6 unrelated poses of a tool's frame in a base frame.
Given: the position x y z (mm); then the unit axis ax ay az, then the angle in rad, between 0 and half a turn.
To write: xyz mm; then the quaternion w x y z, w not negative. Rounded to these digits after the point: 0 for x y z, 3 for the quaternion.
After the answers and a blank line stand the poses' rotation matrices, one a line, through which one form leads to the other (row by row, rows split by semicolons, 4 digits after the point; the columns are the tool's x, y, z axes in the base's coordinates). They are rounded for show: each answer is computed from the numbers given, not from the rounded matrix.
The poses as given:
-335, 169, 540, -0.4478, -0.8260, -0.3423, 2.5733
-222, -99, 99, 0.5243, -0.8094, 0.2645, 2.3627
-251, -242, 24, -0.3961, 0.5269, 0.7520, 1.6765
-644, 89, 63, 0.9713, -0.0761, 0.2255, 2.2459
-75, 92, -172, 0.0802, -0.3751, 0.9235, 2.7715
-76, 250, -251, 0.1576, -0.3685, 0.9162, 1.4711
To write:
-335, 169, 540, 0.280, -0.430, -0.793, -0.329
-222, -99, 99, 0.380, 0.485, -0.749, 0.245
-251, -242, 24, 0.669, -0.294, 0.392, 0.559
-644, 89, 63, 0.433, 0.875, -0.069, 0.203
-75, 92, -172, 0.184, 0.079, -0.369, 0.908
-76, 250, -251, 0.741, 0.106, -0.247, 0.615

-0.4733 0.8659 -0.1621; 0.4974 0.4145 0.7621; 0.7270 0.2800 -0.6269
-0.2412 -0.9122 -0.3312; -0.5406 0.4097 -0.7348; 0.8060 0.0019 -0.5919
0.0679 -0.9785 0.1947; 0.5171 0.2014 0.8319; -0.8532 0.0441 0.5196
0.9080 -0.2961 0.2965; 0.0559 -0.6156 -0.7861; 0.4153 0.7303 -0.5424
-0.9199 -0.3922 0.0074; 0.2759 -0.6604 -0.6984; 0.2788 -0.6404 0.7157
0.1219 -0.9639 -0.2366; 0.8593 0.2218 -0.4608; 0.4967 -0.1472 0.8554

